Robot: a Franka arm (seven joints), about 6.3 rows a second.
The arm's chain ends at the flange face. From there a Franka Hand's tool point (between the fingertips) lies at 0.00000 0.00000 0.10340 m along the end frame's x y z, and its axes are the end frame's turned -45 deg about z.
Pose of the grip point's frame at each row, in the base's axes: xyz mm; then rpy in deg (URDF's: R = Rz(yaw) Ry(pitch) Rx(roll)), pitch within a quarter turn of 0, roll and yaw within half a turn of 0:
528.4 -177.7 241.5 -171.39 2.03 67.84
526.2 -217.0 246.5 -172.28 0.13 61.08
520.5 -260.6 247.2 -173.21 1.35 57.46
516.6 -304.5 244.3 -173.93 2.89 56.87
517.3 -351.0 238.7 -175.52 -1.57 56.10
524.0 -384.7 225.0 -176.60 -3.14 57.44
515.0 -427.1 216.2 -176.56 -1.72 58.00
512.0 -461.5 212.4 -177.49 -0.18 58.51
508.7 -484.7 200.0 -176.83 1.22 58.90
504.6 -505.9 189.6 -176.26 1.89 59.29
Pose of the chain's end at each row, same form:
544.1 -180.2 343.7 -175.33 7.52 22.99
538.5 -223.5 349.0 -174.62 5.54 16.33
532.1 -265.1 349.8 -176.14 5.75 12.57
528.6 -306.1 347.0 -177.75 6.33 11.84
522.4 -357.8 341.7 -175.72 2.05 11.24
526.1 -392.8 328.1 -175.38 0.18 12.54
518.6 -433.0 319.4 -176.35 1.21 13.09
515.7 -464.1 315.7 -178.10 1.65 13.54
514.7 -485.8 303.2 -178.62 3.10 13.90
512.1 -506.4 292.7 -178.69 3.98 14.27

